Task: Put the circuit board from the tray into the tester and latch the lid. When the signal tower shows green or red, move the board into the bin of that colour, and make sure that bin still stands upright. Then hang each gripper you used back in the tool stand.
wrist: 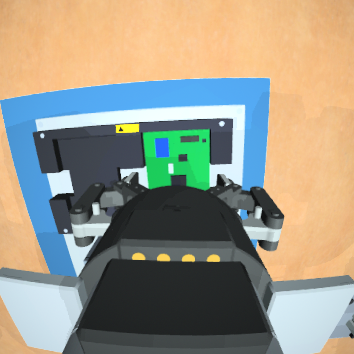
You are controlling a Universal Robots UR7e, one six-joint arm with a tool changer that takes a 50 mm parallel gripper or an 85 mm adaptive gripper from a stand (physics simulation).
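Places are measured from the arm's base along level axes (x ahead, y left, z up), in millimetres.
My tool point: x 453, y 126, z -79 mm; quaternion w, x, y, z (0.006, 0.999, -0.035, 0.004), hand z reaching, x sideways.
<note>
For each thing: its middle in the pictures, then the offset to it from my tool point. "spot": a spot on its surface instead. Level surfaces: height alone.
- green circuit board, middle of its body: (178, 179) 3 mm ahead, 4 mm right, 187 mm down
- dark holder, a spot on its surface: (100, 155) spot: 85 mm back, 28 mm left, 192 mm down
- light wooden table, height of its surface: 210 mm down
- grey object, a spot on its surface: (345, 327) spot: 350 mm ahead, 365 mm right, 198 mm down
The green circuit board (178, 145) lies flat in the right part of a dark holder (100, 155) with a yellow warning label. The holder rests on a white plate with a wide blue border (150, 94). The adaptive gripper (177, 180) is open above the board, one finger beyond each long side of it, with visible gaps between fingers and board. The near end of the board is hidden under the gripper body. Fingertip height above the board is hard to tell. The tester lid, signal tower, bins and tool stand cannot be made out in this view.
The light wooden table (175, 40) surrounds the blue border. Raised dark blocks of the holder stand left and right of the board, the right one (221, 145) close to its edge. Part of a grey object (345, 327) shows at the lower right edge.
</note>
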